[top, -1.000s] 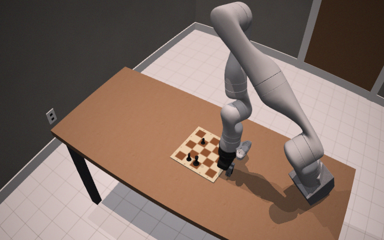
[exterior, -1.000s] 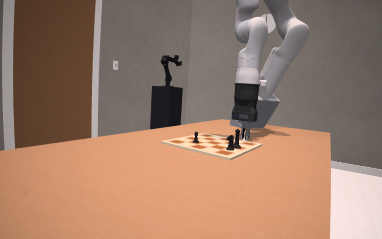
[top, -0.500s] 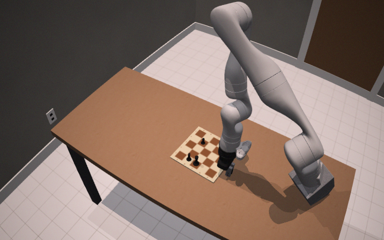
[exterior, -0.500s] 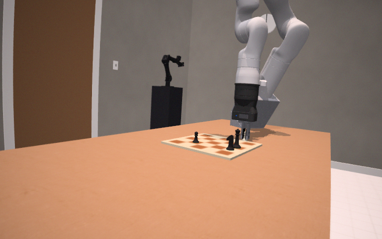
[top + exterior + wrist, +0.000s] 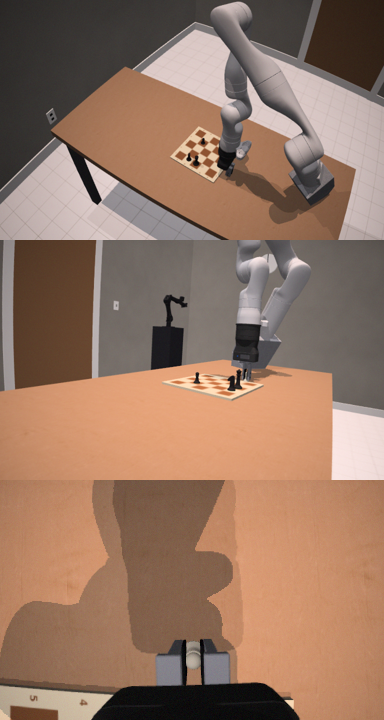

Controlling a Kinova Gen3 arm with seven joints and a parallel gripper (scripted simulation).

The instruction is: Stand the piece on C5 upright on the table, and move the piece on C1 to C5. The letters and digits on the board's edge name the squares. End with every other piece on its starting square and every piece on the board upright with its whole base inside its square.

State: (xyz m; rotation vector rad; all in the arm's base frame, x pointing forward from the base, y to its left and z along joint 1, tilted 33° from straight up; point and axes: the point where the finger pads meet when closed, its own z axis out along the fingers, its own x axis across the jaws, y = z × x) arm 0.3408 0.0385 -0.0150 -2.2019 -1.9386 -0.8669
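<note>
Now: the white pawn 10 mm below my hand. Also, from my hand: chessboard 130 mm ahead, 50 mm to the right, 20 mm below; black pawn 170 mm ahead, 90 mm to the right.
</note>
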